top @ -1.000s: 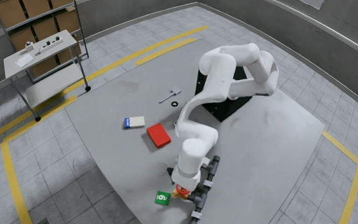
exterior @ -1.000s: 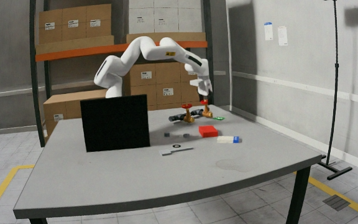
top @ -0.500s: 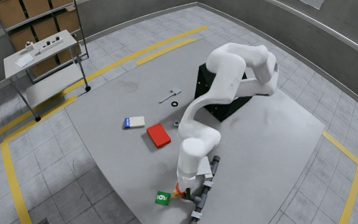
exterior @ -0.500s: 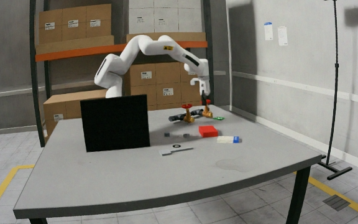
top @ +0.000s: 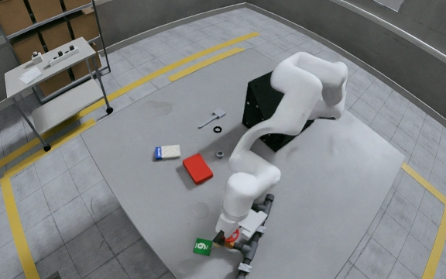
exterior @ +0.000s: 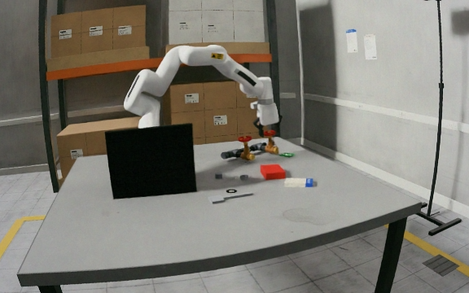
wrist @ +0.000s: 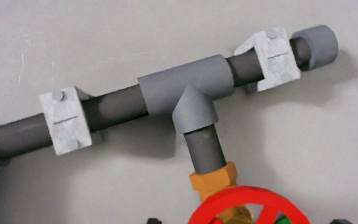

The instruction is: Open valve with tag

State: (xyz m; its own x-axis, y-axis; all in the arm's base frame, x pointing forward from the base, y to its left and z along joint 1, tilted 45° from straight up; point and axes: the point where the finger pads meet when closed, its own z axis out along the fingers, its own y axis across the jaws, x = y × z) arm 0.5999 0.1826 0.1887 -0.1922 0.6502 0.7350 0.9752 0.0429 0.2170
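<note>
The green tag lies 110 mm below my hand, 70 mm ahead of it and 30 mm to the right of it. Also, from my hand: grey nut: 320 mm to the right, 230 mm behind, 110 mm below; then white-and-blue box: 470 mm to the right, 110 mm below, 50 mm behind; then red block: 320 mm to the right, 110 mm behind, 100 mm below.
</note>
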